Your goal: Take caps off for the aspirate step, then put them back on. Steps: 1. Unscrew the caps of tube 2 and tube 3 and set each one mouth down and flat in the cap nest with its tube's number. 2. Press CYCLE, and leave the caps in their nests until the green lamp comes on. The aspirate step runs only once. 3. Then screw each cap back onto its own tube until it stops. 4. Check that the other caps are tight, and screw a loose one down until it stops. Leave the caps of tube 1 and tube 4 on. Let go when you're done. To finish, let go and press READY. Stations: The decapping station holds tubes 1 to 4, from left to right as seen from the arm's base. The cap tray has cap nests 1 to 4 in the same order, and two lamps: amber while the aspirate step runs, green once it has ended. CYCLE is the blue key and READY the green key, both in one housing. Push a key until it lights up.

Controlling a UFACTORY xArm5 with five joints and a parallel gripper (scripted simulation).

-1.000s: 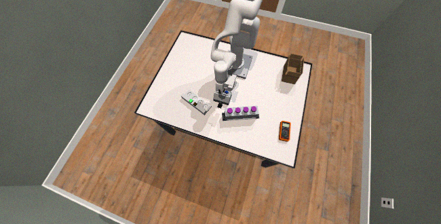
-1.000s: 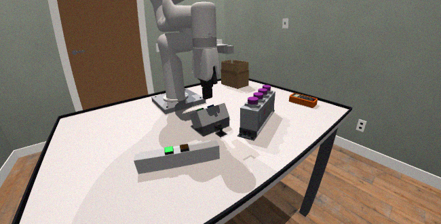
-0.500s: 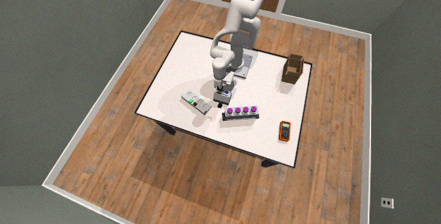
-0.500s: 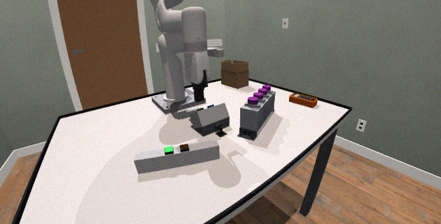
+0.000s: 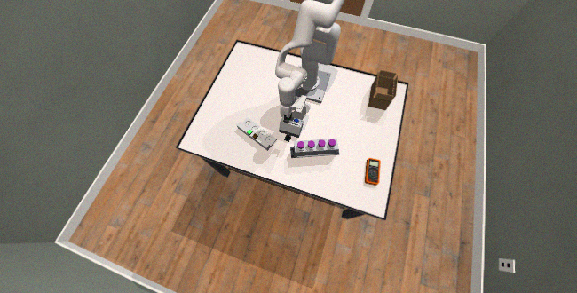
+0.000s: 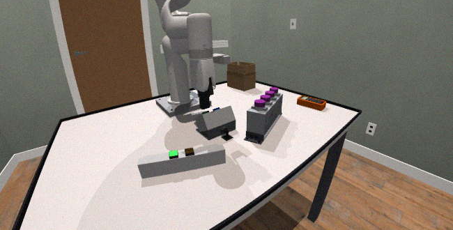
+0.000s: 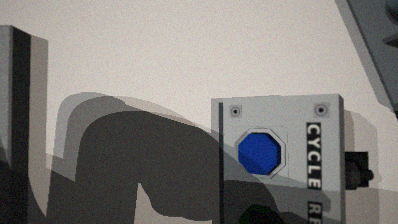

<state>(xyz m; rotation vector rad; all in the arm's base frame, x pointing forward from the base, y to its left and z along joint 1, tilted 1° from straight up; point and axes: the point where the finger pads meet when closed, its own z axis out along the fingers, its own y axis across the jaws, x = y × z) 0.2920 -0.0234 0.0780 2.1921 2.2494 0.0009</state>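
Now: the green key 40 mm below my hand. Also, from my hand: key housing 20 mm ahead, 20 mm to the left, 50 mm below; then purple cap 100 mm ahead, 210 mm to the left, 10 mm above; then blue key 40 mm to the left, 40 mm below.
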